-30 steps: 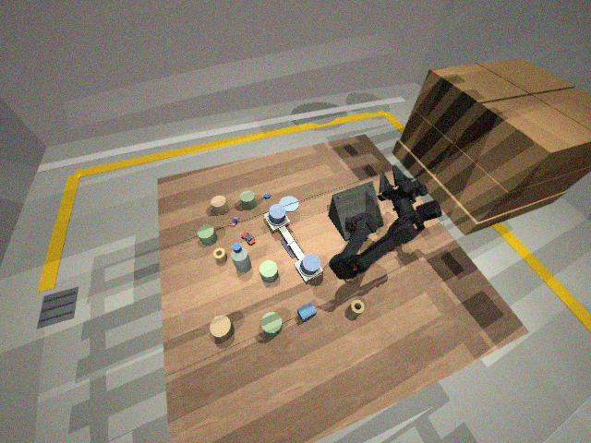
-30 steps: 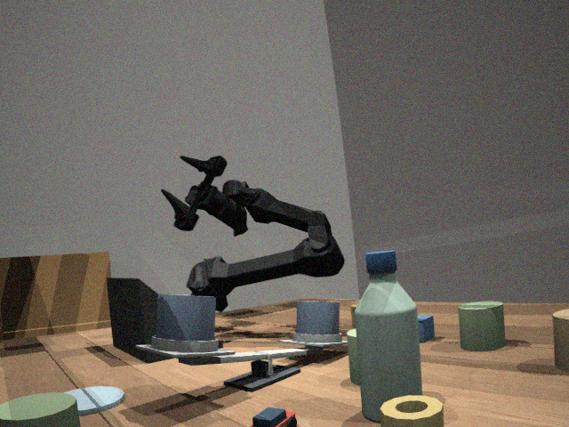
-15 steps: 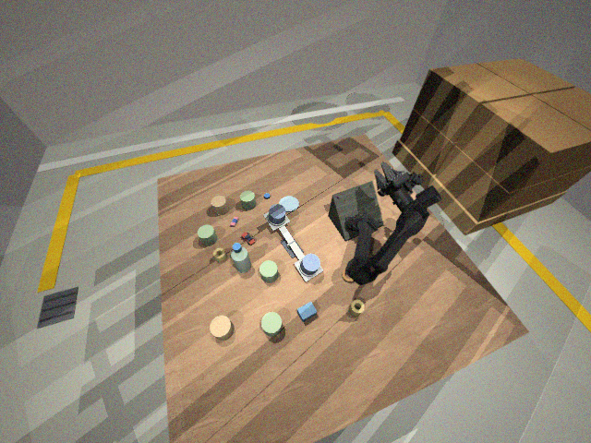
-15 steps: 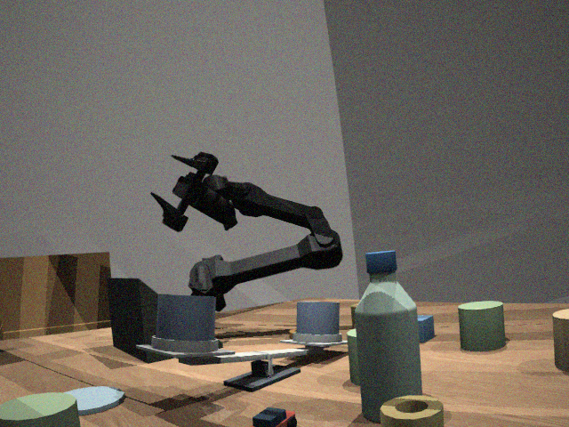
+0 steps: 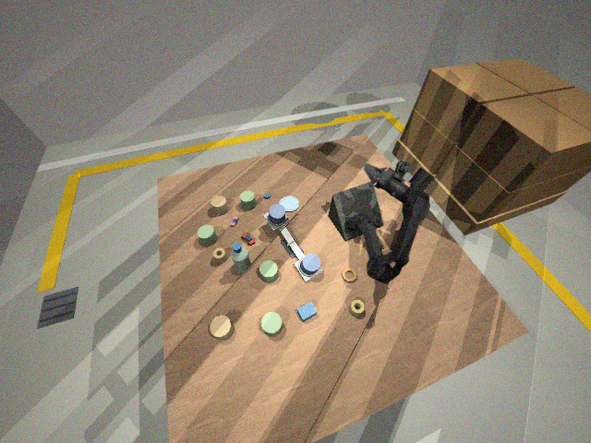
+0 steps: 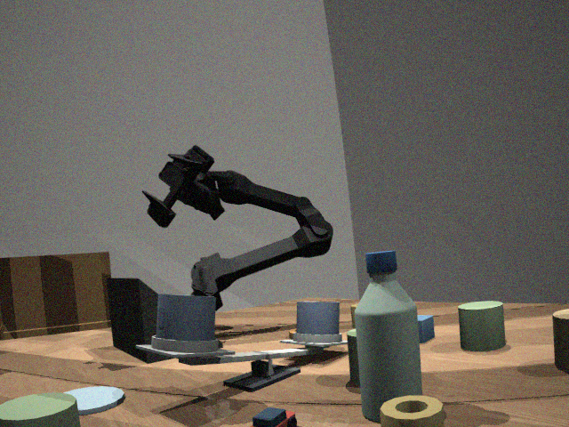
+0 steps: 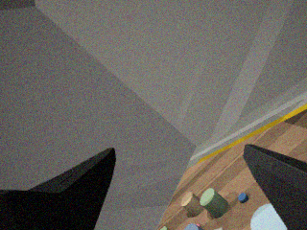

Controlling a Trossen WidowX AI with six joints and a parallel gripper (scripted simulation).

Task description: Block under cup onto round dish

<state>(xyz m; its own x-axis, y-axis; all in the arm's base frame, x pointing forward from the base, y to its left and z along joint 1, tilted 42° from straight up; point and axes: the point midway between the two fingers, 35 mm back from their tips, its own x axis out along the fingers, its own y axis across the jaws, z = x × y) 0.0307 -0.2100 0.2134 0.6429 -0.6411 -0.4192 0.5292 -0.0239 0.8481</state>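
Now: the blue-grey cup 230 mm ahead of my gripper tip, 210 mm to the left of it and 300 mm below it. The rest, counted from my gripper tip: balance: 290 mm ahead, 70 mm to the left, 330 mm below; then balance beam: 290 mm ahead, 70 mm to the left, 320 mm below; then pale blue round dish: 240 mm ahead, 170 mm to the right, 350 mm below.
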